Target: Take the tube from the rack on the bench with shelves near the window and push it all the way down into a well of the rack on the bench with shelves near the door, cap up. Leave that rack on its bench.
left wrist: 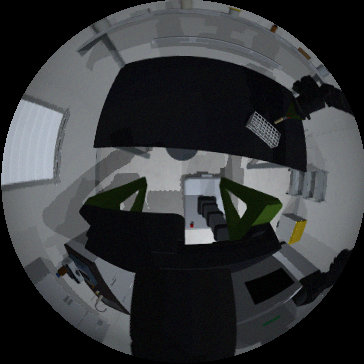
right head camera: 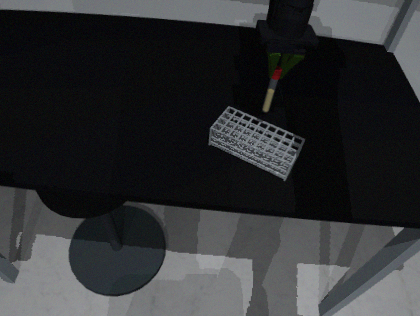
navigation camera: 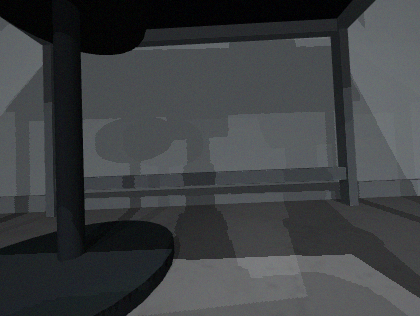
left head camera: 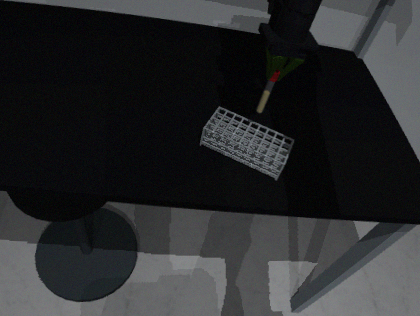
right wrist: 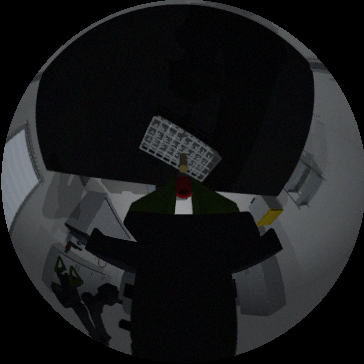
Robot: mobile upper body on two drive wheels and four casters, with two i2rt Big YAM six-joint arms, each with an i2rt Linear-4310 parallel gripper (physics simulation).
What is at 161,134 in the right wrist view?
A grid rack.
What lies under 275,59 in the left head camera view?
The right gripper.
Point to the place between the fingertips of the right gripper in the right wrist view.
183,181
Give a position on a grid rack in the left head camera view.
242,146
